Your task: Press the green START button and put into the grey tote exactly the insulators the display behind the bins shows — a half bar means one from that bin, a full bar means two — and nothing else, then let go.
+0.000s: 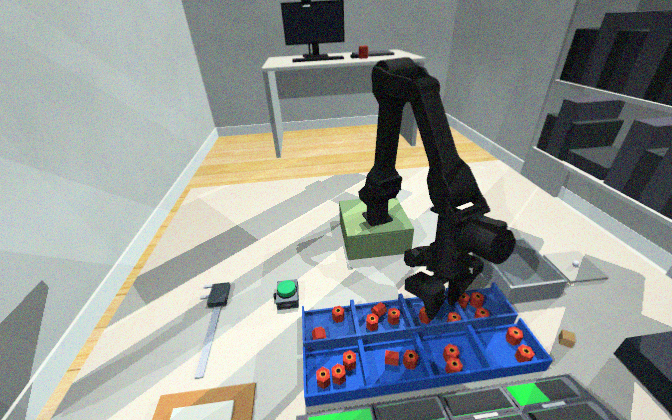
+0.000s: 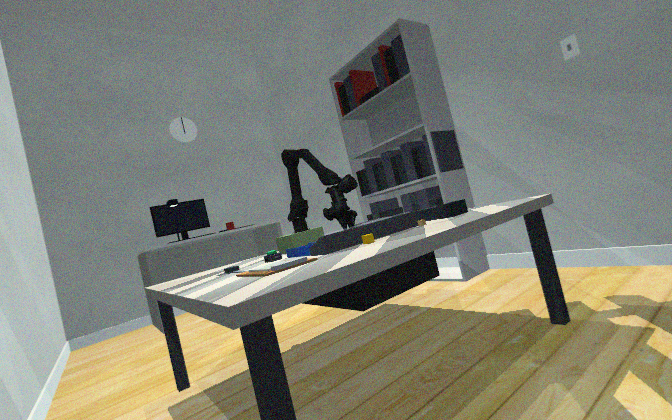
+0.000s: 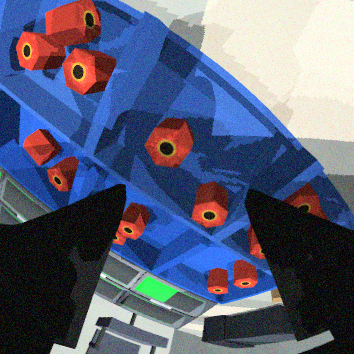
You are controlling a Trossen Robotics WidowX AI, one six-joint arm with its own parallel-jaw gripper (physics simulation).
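Seen in the pictures: gripper, fingertip midpoint: (image 1: pixel 440 311) (image 3: pixel 187 194); arm's base, link origin: (image 1: pixel 377 217) (image 2: pixel 301 231).
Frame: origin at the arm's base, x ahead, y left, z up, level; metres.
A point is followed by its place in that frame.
My gripper (image 1: pixel 442 311) {x 0.295, y 0.007, z -0.045 m} (image 2: pixel 348 226) {x 0.295, y 0.007, z -0.045 m} (image 3: pixel 187 194) {x 0.295, y 0.007, z -0.045 m} is open and empty, low over the third compartment from the left in the far row of the blue bins (image 1: pixel 350 393) {x 0.374, y -0.219, z -0.060 m} (image 2: pixel 299 250) {x 0.286, y -0.279, z -0.062 m}. Two red insulators lie there; one (image 3: pixel 169 143) {x 0.276, y -0.015, z -0.054 m} lies ahead of the fingertips, the other (image 3: pixel 210 205) {x 0.302, y 0.026, z -0.054 m} nearer the right finger. Neither is held. The other compartments hold two or three visible insulators each. The grey tote (image 1: pixel 540 291) {x 0.320, y 0.242, z -0.053 m} stands right of the bins; the arm hides part of its inside. The green START button (image 1: pixel 286 288) {x 0.124, y -0.279, z -0.044 m} (image 2: pixel 271 253) {x 0.132, y -0.292, z -0.053 m} is at the left. The display (image 1: pixel 480 403) {x 0.463, y -0.041, z -0.037 m} shows green bars (image 1: pixel 527 394) {x 0.477, y 0.035, z -0.037 m} (image 3: pixel 156 288) {x 0.457, y 0.041, z -0.047 m} but is cut off.
A caliper (image 1: pixel 218 295) {x 0.070, y -0.432, z -0.065 m} lies left of the button, and a wood-framed board (image 1: pixel 247 395) {x 0.310, y -0.386, z -0.078 m} at the near left. A small tan block (image 1: pixel 567 338) (image 2: pixel 421 222) and a dark box (image 1: pixel 650 357) {x 0.501, y 0.268, z -0.032 m} lie at the right. A yellow block (image 2: pixel 368 238) {x 0.566, y -0.220, z -0.068 m} stands near the display's back.
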